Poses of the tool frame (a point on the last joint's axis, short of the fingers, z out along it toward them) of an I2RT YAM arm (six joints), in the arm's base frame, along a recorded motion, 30 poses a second.
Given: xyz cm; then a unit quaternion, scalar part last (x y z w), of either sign.
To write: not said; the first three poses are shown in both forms.
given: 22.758, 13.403, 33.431, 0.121, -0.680, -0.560, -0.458
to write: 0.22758, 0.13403, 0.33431, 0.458, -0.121, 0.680, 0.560
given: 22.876, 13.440, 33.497, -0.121, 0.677, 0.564, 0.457
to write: 0.22876, 0.13440, 0.33497, 0.457, -0.121, 0.677, 0.564
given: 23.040, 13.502, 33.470, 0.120, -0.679, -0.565, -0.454
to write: 0.23040, 0.13502, 0.33470, 0.454, -0.120, 0.679, 0.565
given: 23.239, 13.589, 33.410, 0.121, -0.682, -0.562, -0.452
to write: 0.23239, 0.13589, 0.33410, 0.452, -0.121, 0.682, 0.562
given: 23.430, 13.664, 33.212, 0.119, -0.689, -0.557, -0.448
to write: 0.23430, 0.13664, 0.33212, 0.448, -0.119, 0.689, 0.557
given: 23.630, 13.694, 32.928, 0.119, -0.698, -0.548, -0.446
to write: 0.23630, 0.13694, 0.32928, 0.446, -0.119, 0.698, 0.548
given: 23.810, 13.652, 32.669, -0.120, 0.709, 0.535, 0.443
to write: 0.23810, 0.13652, 0.32669, 0.443, -0.120, 0.709, 0.535
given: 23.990, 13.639, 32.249, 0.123, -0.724, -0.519, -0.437
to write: 0.23990, 0.13639, 0.32249, 0.437, -0.123, 0.724, 0.519
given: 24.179, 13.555, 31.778, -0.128, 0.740, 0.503, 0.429
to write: 0.24179, 0.13555, 0.31778, 0.429, -0.128, 0.740, 0.503
